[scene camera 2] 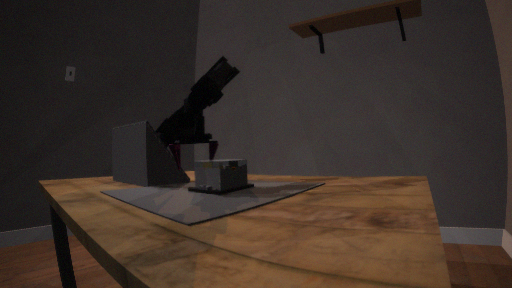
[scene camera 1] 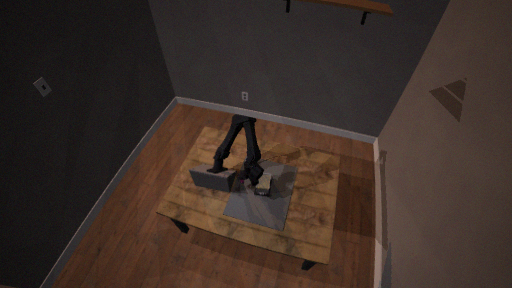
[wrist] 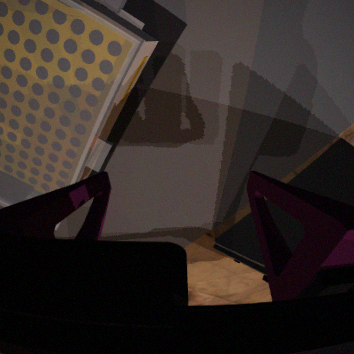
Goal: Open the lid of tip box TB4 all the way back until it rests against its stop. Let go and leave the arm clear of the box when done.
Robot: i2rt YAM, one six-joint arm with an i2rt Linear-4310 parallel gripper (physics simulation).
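Pixels of known places: gripper, fingertip midpoint: (scene camera 1: pixel 249 180) (wrist: pixel 178 178); arm's base, origin of the base link: (scene camera 2: pixel 152 152) (scene camera 1: pixel 217 170).
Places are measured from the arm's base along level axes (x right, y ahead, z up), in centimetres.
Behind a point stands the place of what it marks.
The tip box (scene camera 1: pixel 263 185) {x -0.2, y 32.7, z -2.5 cm} (scene camera 2: pixel 221 175) {x 0.8, y 36.6, z -5.8 cm} (wrist: pixel 52 87) {x -0.8, y 30.0, z -2.4 cm} stands upright on a dark base on the grey mat (scene camera 1: pixel 257 212) {x 16.2, y 33.9, z -10.1 cm} (scene camera 2: pixel 187 207) {x 16.7, y 43.7, z -10.2 cm}. In the wrist view it fills the upper left, with its yellow, round-holed rack showing. Its top looks flat in scene camera 2, and no raised lid shows; the lid appears down. No TB4 label can be read. My gripper (scene camera 1: pixel 248 181) {x -2.4, y 22.1, z -5.1 cm} (scene camera 2: pixel 196 161) {x -2.4, y 22.1, z -5.1 cm} (wrist: pixel 178 178) {x -2.4, y 22.1, z -5.1 cm} is open and empty, pointing down beside the box. In the wrist view the left fingertip overlaps the box's lower right corner; whether they touch cannot be told.
A grey block with a sloped side (scene camera 1: pixel 212 180) {x 9.5, y 0.9, z 2.2 cm} (scene camera 2: pixel 131 155) {x 9.4, y 1.9, z -0.9 cm} stands beside the mat, close to the arm. The wooden table (scene camera 1: pixel 310 220) {x 11.2, y 68.3, z -10.4 cm} (scene camera 2: pixel 320 240) {x 18.4, y 70.2, z -10.5 cm} carries the mat, block and arm. A wall shelf (scene camera 1: pixel 345 5) (scene camera 2: pixel 355 19) is high behind.
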